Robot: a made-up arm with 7 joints. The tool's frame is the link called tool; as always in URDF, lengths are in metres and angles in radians. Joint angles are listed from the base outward.
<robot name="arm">
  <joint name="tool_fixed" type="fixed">
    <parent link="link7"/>
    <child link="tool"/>
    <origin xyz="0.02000 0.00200 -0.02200" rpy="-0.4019 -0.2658 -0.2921"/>
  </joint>
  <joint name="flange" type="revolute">
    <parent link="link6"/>
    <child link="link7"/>
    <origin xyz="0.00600 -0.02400 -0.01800" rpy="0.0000 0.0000 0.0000"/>
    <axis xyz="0 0 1"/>
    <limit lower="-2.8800" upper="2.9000"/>
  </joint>
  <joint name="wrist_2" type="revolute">
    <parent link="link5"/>
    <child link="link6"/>
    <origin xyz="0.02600 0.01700 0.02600" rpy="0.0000 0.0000 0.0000"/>
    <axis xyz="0 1 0"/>
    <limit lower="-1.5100" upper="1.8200"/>
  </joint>
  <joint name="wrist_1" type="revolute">
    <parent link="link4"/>
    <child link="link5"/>
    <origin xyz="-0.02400 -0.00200 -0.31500" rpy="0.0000 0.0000 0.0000"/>
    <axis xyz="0 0 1"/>
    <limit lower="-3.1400" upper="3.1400"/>
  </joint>
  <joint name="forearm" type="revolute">
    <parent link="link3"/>
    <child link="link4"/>
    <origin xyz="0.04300 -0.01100 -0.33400" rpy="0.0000 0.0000 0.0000"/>
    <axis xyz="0 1 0"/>
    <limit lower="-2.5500" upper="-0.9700"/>
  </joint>
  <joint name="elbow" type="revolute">
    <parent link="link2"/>
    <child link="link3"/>
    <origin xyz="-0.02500 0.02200 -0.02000" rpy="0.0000 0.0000 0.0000"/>
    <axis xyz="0 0 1"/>
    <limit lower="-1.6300" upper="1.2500"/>
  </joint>
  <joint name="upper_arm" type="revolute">
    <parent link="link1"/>
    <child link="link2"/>
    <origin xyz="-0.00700 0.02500 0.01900" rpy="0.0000 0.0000 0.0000"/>
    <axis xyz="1 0 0"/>
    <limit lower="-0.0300" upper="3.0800"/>
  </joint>
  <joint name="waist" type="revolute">
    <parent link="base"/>
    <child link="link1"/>
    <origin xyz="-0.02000 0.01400 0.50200" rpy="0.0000 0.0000 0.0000"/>
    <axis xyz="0 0.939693 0.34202"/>
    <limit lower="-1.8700" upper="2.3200"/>
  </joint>
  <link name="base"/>
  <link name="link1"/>
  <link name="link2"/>
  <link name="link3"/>
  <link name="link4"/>
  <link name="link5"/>
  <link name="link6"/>
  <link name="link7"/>
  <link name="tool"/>
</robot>
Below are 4 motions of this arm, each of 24 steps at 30 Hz.
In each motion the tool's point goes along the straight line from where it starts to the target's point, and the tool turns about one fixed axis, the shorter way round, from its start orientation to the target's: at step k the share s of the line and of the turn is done. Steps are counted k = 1, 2, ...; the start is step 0. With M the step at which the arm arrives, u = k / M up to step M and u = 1 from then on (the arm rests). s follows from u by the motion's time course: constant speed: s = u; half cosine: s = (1 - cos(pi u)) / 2; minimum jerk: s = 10 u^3 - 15 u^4 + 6 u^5.
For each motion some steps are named. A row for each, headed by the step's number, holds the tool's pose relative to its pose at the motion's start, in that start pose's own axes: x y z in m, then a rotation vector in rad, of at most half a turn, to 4 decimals.
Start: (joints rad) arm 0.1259 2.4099 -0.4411 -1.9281 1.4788 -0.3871 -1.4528
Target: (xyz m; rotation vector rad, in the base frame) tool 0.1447 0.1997 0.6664 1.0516 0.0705 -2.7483
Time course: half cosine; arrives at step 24
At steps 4, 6, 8, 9, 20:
4: 0.0055 0.0026 0.0093 -0.0060 0.0016 -0.0230
6: 0.0120 0.0057 0.0203 -0.0130 0.0035 -0.0502
8: 0.0205 0.0098 0.0347 -0.0222 0.0060 -0.0858
9: 0.0253 0.0121 0.0428 -0.0275 0.0075 -0.1059
20: 0.0765 0.0365 0.1295 -0.0830 0.0226 -0.3201

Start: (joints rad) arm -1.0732 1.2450 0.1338 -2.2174 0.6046 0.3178 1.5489
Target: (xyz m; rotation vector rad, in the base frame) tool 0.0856 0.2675 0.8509 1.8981 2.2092 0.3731
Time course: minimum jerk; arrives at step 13
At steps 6, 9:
6: 0.0684 0.0118 0.0100 0.0503 -0.2623 0.1180
9: 0.1321 0.0228 0.0193 0.0972 -0.5063 0.2277

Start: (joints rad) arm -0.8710 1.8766 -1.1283 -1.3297 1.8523 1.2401 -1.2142
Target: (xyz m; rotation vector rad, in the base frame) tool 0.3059 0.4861 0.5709 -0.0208 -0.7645 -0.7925
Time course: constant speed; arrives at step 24
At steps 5, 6, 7, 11, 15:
5: -0.0007 0.0035 0.0069 0.1443 -0.1024 0.0705
6: -0.0008 0.0042 0.0083 0.1731 -0.1229 0.0846
7: -0.0009 0.0049 0.0097 0.2020 -0.1433 0.0987
11: -0.0015 0.0078 0.0153 0.3174 -0.2252 0.1552
15: -0.0020 0.0106 0.0208 0.4328 -0.3071 0.2116

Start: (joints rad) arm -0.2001 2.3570 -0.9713 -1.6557 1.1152 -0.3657 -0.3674
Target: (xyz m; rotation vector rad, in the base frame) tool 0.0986 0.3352 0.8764 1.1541 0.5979 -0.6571
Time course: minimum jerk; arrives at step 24
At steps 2, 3, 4, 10, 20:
2: 0.0004 0.0006 0.0014 -0.0015 0.0071 0.0019
3: 0.0012 0.0018 0.0043 -0.0048 0.0224 0.0059
4: 0.0026 0.0041 0.0096 -0.0107 0.0495 0.0130
10: 0.0253 0.0398 0.0936 -0.1042 0.4830 0.1270
20: 0.0705 0.1108 0.2606 -0.2898 1.3440 0.3533

